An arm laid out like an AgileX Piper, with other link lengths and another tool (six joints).
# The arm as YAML. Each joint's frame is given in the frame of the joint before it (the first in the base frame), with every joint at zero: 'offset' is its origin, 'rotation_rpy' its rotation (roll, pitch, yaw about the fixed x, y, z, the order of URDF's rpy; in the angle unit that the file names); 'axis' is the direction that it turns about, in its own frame. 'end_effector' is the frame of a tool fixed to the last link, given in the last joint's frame.
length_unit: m
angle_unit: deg
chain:
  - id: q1
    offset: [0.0, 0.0, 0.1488]
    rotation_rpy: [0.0, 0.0, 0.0]
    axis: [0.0, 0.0, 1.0]
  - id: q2
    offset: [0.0, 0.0, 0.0]
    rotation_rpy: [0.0, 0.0, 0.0]
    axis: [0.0, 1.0, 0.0]
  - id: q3
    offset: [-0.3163, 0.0, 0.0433]
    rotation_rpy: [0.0, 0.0, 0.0]
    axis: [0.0, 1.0, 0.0]
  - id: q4
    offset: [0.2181, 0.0, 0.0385]
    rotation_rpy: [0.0, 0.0, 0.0]
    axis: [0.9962, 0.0, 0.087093]
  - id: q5
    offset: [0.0, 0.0, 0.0]
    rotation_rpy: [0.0, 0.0, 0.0]
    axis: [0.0, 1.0, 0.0]
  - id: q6
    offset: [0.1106, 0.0, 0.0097]
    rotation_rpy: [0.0, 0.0, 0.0]
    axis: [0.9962, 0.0, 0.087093]
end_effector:
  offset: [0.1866, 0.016, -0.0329]
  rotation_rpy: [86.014, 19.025, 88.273]
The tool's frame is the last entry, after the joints.
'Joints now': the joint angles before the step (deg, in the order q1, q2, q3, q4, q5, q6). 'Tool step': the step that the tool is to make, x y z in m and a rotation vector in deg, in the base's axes. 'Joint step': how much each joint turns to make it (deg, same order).
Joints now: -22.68, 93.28, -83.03, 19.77, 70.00, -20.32
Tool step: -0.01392, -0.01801, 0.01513, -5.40, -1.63, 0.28
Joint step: -0.14, -4.13, 0.00, -4.36, 0.56, -0.01
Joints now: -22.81, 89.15, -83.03, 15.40, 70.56, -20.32
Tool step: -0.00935, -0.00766, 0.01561, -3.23, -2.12, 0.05
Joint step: 0.00, -3.64, 0.11, -2.16, 0.33, 0.01
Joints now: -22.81, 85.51, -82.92, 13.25, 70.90, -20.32
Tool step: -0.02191, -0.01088, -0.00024, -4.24, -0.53, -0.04
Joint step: 0.00, -4.77, 4.63, -3.51, -1.92, -0.55
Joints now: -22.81, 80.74, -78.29, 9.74, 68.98, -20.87
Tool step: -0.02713, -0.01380, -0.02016, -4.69, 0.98, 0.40
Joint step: -0.05, -4.60, 8.95, -4.19, -5.15, -1.28
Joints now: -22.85, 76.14, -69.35, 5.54, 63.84, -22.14
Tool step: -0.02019, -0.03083, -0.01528, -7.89, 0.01, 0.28
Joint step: -0.09, -4.03, 8.10, -7.23, -7.13, -0.14
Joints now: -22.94, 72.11, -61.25, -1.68, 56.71, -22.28
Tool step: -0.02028, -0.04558, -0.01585, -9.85, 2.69, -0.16
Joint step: -0.01, -1.07, 7.16, -12.02, -7.13, 3.37
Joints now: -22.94, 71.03, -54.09, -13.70, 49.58, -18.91
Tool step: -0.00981, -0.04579, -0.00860, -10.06, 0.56, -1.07
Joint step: 0.01, 0.01, 7.59, -16.30, -8.87, 10.48
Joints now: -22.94, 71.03, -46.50, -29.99, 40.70, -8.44
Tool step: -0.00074, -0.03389, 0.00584, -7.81, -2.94, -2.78
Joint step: 0.01, 0.01, 5.21, -18.36, -5.48, 17.42
